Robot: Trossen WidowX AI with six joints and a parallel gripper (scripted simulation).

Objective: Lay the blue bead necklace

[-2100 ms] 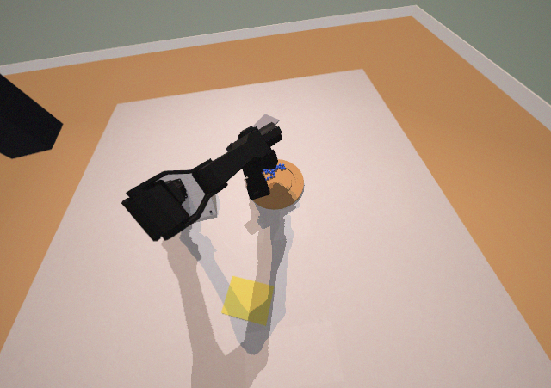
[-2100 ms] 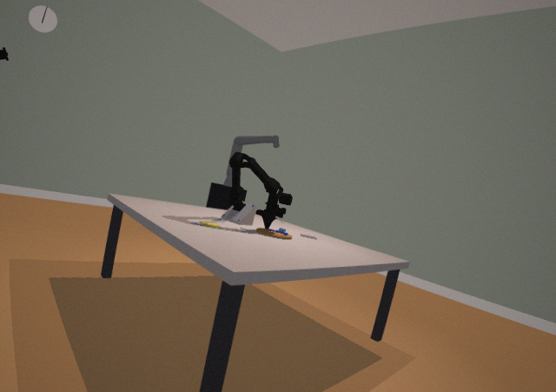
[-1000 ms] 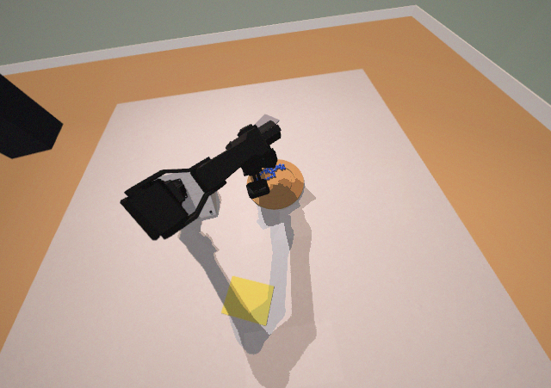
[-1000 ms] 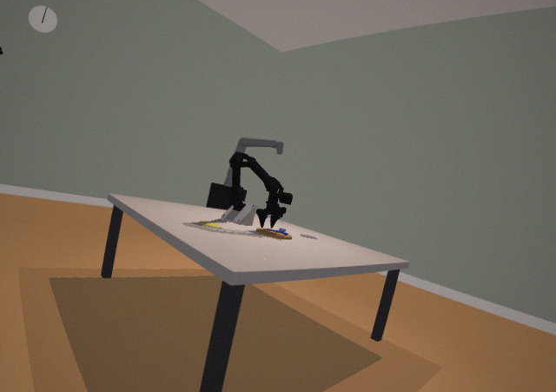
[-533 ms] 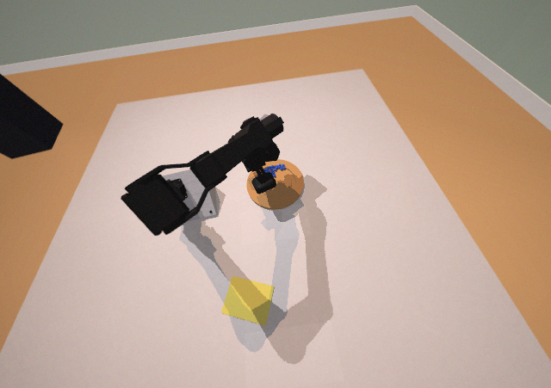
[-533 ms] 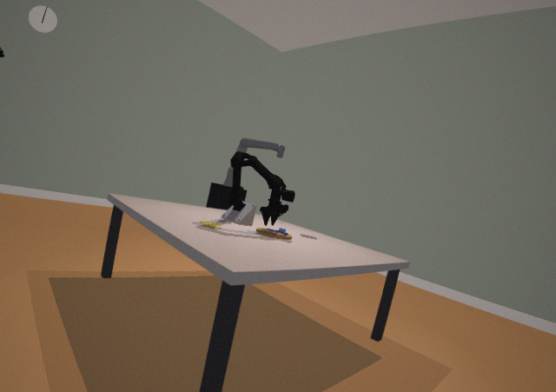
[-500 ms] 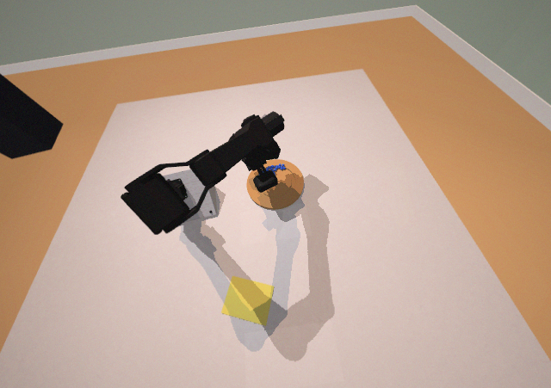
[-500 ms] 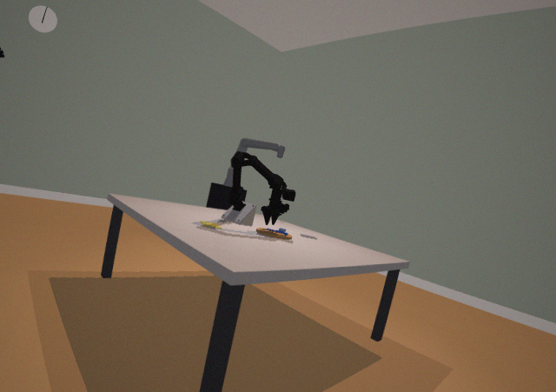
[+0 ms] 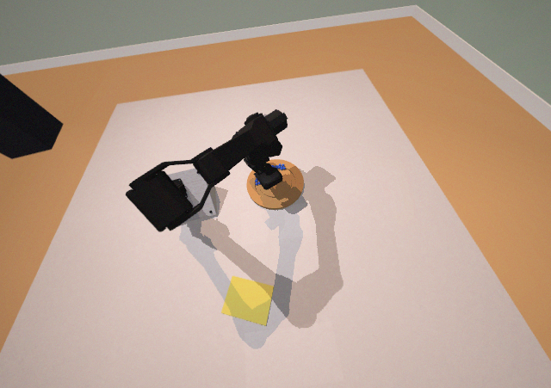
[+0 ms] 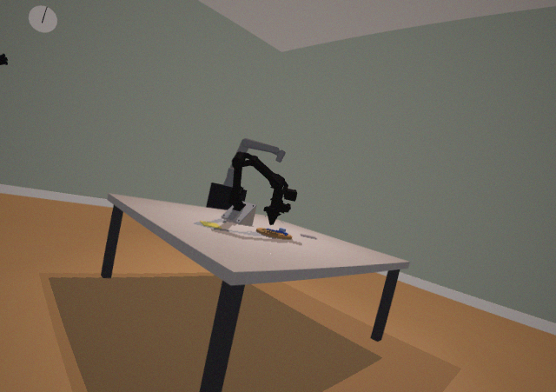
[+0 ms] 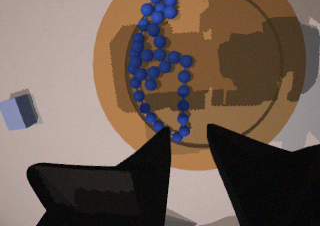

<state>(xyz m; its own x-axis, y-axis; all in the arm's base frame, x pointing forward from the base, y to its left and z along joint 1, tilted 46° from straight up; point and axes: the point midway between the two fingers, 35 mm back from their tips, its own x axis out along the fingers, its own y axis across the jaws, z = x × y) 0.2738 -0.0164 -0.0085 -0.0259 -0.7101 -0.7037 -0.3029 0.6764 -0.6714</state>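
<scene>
My gripper tip is now 40 mm short of the round bead board, 40 mm above it and 10 mm to the left of it. From my gripper tip the other things lie so: yellow square patch (340 mm to the right, 120 mm behind, 40 mm below); then flat grey tile (290 mm to the left, 80 mm ahead, 40 mm below); then light blue cube (180 mm to the left, 50 mm behind, 40 mm below).
</scene>
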